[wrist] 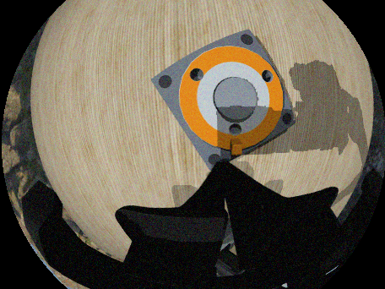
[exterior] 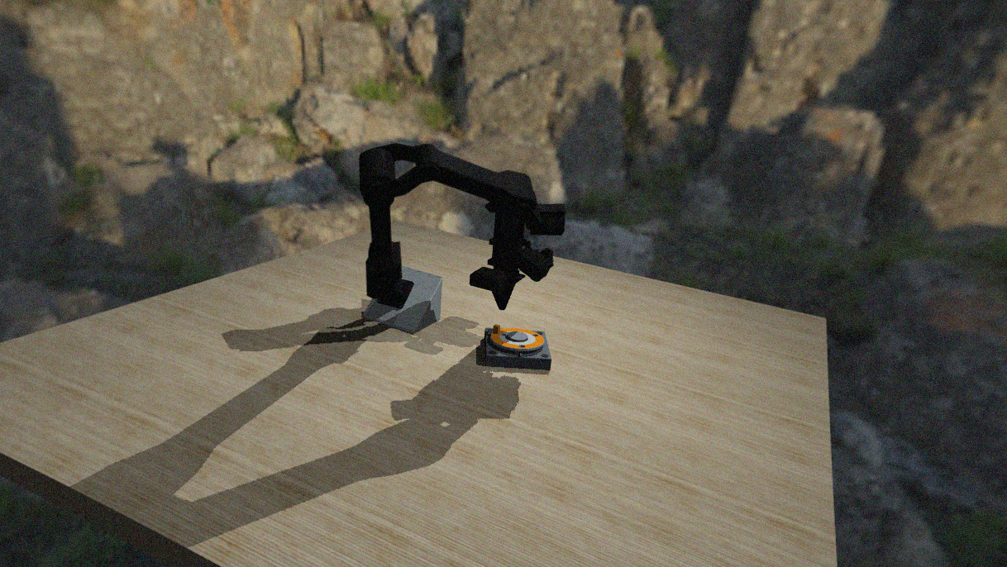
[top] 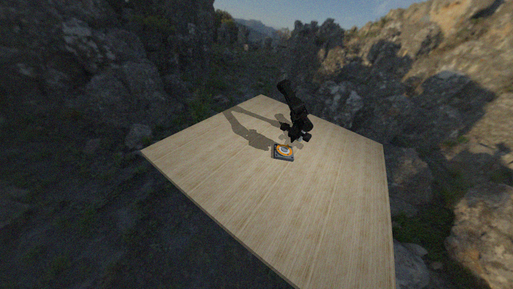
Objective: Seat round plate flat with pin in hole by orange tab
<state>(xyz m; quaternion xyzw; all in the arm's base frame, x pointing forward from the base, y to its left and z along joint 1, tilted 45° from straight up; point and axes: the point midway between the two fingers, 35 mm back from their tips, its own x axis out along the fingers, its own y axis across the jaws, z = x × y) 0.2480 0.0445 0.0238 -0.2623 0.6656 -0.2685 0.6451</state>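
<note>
My gripper tip is 50 mm short of the square grey base, 20 mm to the left of it and 50 mm above it.
</note>
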